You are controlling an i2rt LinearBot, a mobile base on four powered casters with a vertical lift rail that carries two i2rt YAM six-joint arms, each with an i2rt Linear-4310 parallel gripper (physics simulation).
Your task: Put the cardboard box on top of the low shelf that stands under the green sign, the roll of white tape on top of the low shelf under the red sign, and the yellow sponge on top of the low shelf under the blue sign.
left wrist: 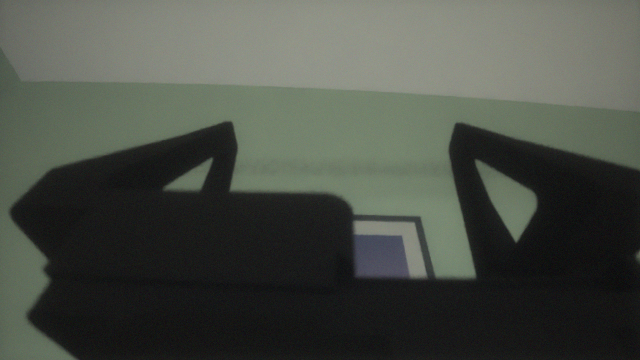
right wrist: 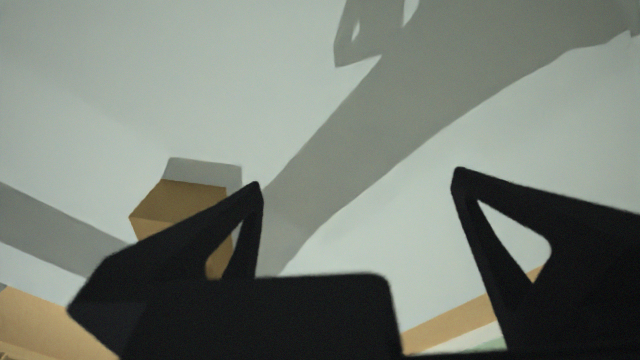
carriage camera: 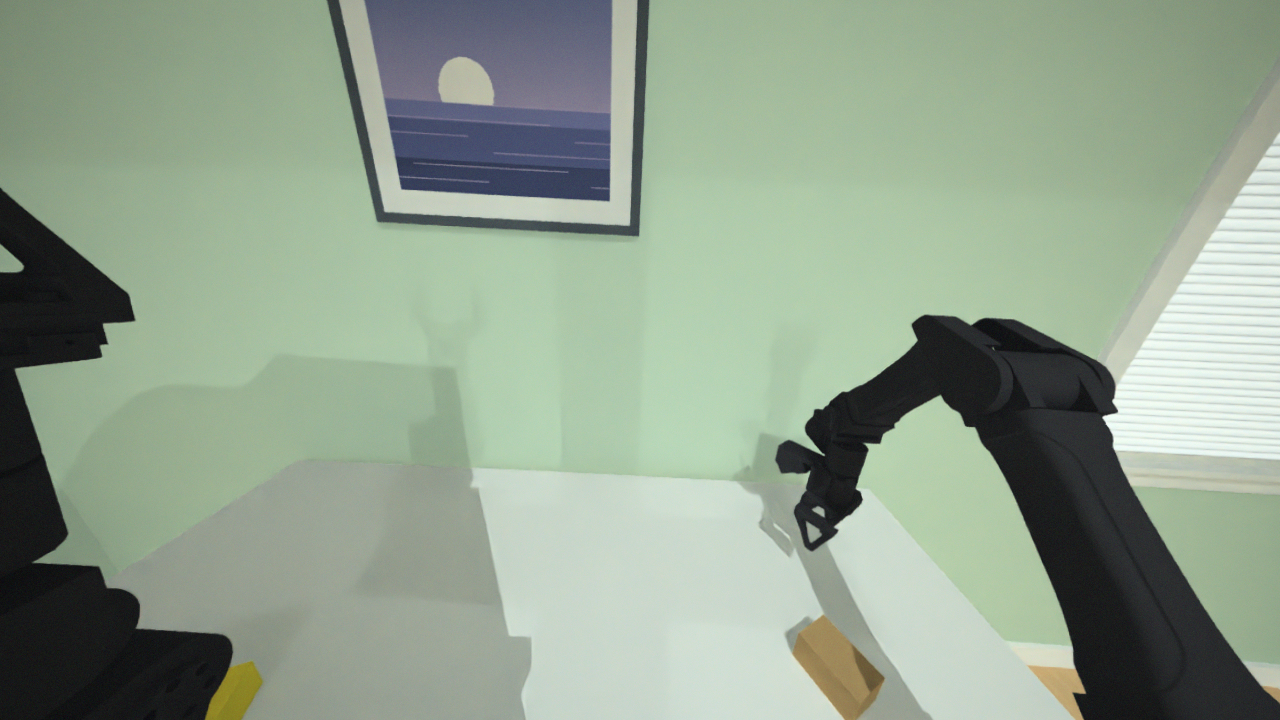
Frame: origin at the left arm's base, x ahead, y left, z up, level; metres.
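Seen in the pictures: left gripper, fingertip midpoint: (left wrist: 342, 134); right gripper, fingertip midpoint: (right wrist: 355, 184) (carriage camera: 819, 536).
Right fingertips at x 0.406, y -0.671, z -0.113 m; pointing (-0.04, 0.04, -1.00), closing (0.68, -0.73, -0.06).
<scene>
A point is followed by its place in that frame.
The cardboard box (carriage camera: 834, 667) {x 0.212, y -0.612, z -0.145 m} (right wrist: 177, 197) {x 0.265, y -0.600, z -0.174 m} lies on the white table (carriage camera: 626, 555) {x 0.398, y -0.304, z -0.195 m} (right wrist: 75, 125) {x 0.257, y -0.501, z -0.195 m}, low right in the carriage view; in the right wrist view the picture-left finger partly covers it. The yellow sponge (carriage camera: 238, 689) {x 0.142, y 0.167, z -0.158 m} shows in part at the lower left of the carriage view, partly hidden by my left arm. My right gripper (carriage camera: 793, 503) (right wrist: 355, 184) {x 0.406, y -0.671, z -0.113 m} is open and empty above the table, beyond the box. My left gripper (left wrist: 342, 134) {x 0.033, y -0.009, z 0.443 m} is open and empty, raised high and facing the wall; part of it shows at the carriage view's left edge. The tape, shelves and signs do not show.
The table's far edge runs along the green wall (carriage camera: 760, 268) {x 0.688, y -0.561, z 0.355 m}. A framed sea picture (carriage camera: 635, 134) {x 0.653, y -0.273, z 0.591 m} (left wrist: 417, 245) {x 0.653, y -0.260, z 0.761 m} hangs above. A window with blinds (carriage camera: 1217, 340) {x 0.725, y -1.603, z 0.239 m} is at the right. Wooden floor (carriage camera: 1056, 685) {x 0.670, y -1.715, z -0.915 m} shows beyond the table's right edge.
</scene>
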